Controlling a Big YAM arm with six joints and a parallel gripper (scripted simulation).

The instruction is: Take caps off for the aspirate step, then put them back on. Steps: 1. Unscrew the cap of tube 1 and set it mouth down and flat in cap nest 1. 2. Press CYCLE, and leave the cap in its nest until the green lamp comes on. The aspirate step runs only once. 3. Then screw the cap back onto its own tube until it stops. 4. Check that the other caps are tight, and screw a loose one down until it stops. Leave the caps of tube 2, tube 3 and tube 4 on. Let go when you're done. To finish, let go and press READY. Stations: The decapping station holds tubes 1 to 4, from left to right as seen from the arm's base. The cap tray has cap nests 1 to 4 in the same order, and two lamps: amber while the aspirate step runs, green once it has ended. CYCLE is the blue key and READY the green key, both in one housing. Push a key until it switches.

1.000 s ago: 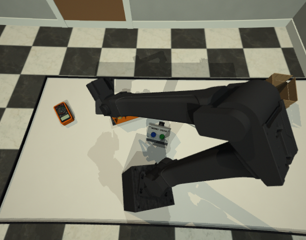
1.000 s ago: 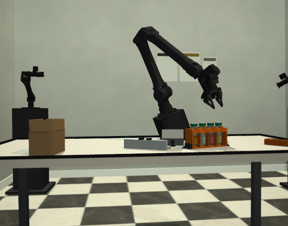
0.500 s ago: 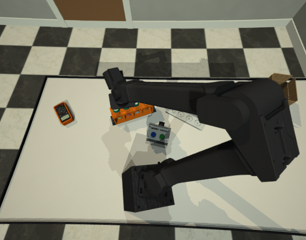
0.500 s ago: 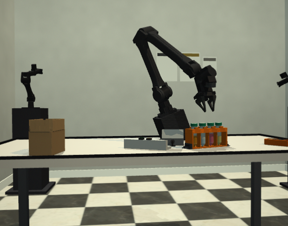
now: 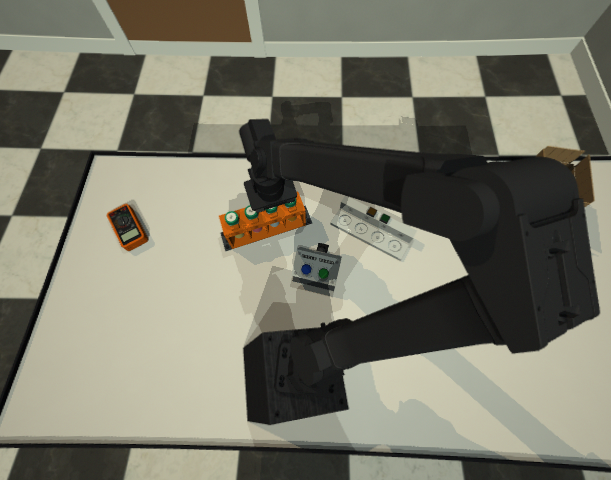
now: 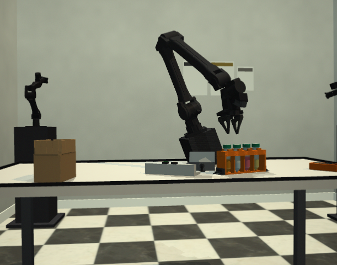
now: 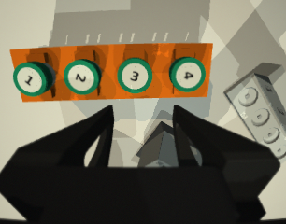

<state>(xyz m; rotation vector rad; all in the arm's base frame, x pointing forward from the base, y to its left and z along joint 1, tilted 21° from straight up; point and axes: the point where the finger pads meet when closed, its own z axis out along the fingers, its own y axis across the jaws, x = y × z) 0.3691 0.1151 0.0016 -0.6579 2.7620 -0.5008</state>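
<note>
The cap lies 20 mm behind my hand, 110 mm to the left of it and 60 mm below it. From my hand the other things lie so: key housing: 120 mm behind, 110 mm to the right, 120 mm below; then green key: 140 mm behind, 130 mm to the right, 110 mm below; then blue key: 130 mm behind, 90 mm to the right, 110 mm below.
</note>
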